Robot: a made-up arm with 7 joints. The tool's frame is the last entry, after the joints. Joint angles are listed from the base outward.
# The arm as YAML. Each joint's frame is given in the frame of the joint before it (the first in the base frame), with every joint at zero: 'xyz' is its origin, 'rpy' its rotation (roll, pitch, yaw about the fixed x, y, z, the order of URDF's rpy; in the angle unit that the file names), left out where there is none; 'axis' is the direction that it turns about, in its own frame. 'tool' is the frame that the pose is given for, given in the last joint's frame.
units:
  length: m
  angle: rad
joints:
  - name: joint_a
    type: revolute
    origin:
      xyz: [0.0, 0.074, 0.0]
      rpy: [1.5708, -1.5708, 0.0]
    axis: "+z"
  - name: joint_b
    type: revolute
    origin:
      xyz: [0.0, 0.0, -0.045]
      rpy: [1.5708, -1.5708, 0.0]
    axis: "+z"
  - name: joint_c
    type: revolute
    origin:
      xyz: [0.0, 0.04, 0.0]
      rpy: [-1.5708, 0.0, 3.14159]
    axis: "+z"
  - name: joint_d
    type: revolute
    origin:
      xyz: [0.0, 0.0, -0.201]
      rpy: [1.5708, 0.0, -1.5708]
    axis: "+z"
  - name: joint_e
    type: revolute
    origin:
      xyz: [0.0, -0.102, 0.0]
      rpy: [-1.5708, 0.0, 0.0]
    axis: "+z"
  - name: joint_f
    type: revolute
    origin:
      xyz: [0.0, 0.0, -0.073]
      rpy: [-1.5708, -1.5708, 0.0]
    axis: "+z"
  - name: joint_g
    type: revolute
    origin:
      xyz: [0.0, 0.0, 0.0]
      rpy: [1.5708, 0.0, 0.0]
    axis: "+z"
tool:
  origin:
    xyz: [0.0, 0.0, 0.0]
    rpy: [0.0, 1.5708, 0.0]
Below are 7 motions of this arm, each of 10 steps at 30 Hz.
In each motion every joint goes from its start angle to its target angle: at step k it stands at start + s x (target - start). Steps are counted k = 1, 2, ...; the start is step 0. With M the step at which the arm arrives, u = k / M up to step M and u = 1 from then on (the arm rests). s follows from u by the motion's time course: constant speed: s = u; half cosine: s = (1 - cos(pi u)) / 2; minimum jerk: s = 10 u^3 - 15 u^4 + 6 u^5.
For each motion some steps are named. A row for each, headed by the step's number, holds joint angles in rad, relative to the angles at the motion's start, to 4 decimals.
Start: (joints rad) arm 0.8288 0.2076 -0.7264 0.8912 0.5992 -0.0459 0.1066
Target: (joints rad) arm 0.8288 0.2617 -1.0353 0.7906 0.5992 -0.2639 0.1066
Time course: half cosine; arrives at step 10
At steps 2, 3, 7, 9, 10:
2: 0.0000 0.0052 -0.0295 -0.0096 0.0000 -0.0208 0.0000
3: 0.0000 0.0112 -0.0637 -0.0207 0.0000 -0.0449 0.0000
7: 0.0000 0.0429 -0.2452 -0.0799 0.0000 -0.1731 0.0000
9: 0.0000 0.0528 -0.3013 -0.0981 0.0000 -0.2127 0.0000
10: 0.0000 0.0541 -0.3089 -0.1006 0.0000 -0.2180 0.0000

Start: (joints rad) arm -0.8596 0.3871 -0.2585 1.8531 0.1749 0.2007 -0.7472
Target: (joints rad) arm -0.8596 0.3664 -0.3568 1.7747 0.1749 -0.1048 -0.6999
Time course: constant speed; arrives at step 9
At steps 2, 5, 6, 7, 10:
2: 0.0000 -0.0046 -0.0218 -0.0174 0.0000 -0.0679 0.0105
5: 0.0000 -0.0115 -0.0546 -0.0436 0.0000 -0.1697 0.0263
6: 0.0000 -0.0138 -0.0655 -0.0523 0.0000 -0.2037 0.0315
7: 0.0000 -0.0161 -0.0765 -0.0610 0.0000 -0.2376 0.0368
10: 0.0000 -0.0207 -0.0983 -0.0784 0.0000 -0.3055 0.0473

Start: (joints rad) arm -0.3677 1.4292 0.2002 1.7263 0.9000 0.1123 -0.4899
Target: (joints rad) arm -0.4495 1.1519 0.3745 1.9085 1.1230 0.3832 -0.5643
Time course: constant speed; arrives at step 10
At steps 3, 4, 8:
3: -0.0245 -0.0832 0.0523 0.0547 0.0669 0.0813 -0.0223
4: -0.0327 -0.1109 0.0697 0.0729 0.0892 0.1084 -0.0298
8: -0.0654 -0.2218 0.1394 0.1458 0.1784 0.2167 -0.0595

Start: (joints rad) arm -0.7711 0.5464 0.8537 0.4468 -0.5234 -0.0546 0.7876
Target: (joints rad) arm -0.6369 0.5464 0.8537 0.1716 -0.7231 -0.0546 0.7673
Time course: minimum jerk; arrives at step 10
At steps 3, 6, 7, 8, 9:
3: 0.0219 0.0000 0.0000 -0.0449 -0.0326 0.0000 -0.0033
6: 0.0916 0.0000 0.0000 -0.1878 -0.1363 0.0000 -0.0139
7: 0.1123 0.0000 0.0000 -0.2303 -0.1671 0.0000 -0.0170
8: 0.1264 0.0000 0.0000 -0.2593 -0.1881 0.0000 -0.0191
9: 0.1331 0.0000 0.0000 -0.2728 -0.1980 0.0000 -0.0201

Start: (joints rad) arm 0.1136 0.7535 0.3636 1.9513 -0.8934 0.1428 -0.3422
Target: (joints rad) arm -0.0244 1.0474 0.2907 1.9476 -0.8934 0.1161 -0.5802
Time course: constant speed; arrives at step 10
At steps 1, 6, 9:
1: -0.0138 0.0294 -0.0073 -0.0004 0.0000 -0.0027 -0.0238
6: -0.0828 0.1763 -0.0437 -0.0022 0.0000 -0.0160 -0.1428
9: -0.1242 0.2645 -0.0656 -0.0033 0.0000 -0.0240 -0.2142

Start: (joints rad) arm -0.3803 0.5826 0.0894 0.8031 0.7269 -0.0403 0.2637
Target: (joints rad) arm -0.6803 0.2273 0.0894 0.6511 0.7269 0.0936 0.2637
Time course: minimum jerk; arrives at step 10
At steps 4, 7, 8, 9, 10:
4: -0.0952 -0.1128 0.0000 -0.0483 0.0000 0.0425 0.0000
7: -0.2511 -0.2974 0.0000 -0.1272 0.0000 0.1121 0.0000
8: -0.2826 -0.3347 0.0000 -0.1432 0.0000 0.1261 0.0000
9: -0.2974 -0.3523 0.0000 -0.1507 0.0000 0.1328 0.0000
10: -0.3000 -0.3553 0.0000 -0.1520 0.0000 0.1339 0.0000

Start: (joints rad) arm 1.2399 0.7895 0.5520 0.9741 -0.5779 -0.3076 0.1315
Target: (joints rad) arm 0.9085 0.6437 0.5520 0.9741 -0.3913 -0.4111 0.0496
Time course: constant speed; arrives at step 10
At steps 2, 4, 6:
2: -0.0663 -0.0292 0.0000 0.0000 0.0373 -0.0207 -0.0164
4: -0.1326 -0.0583 0.0000 0.0000 0.0746 -0.0414 -0.0328
6: -0.1988 -0.0875 0.0000 0.0000 0.1120 -0.0621 -0.0491

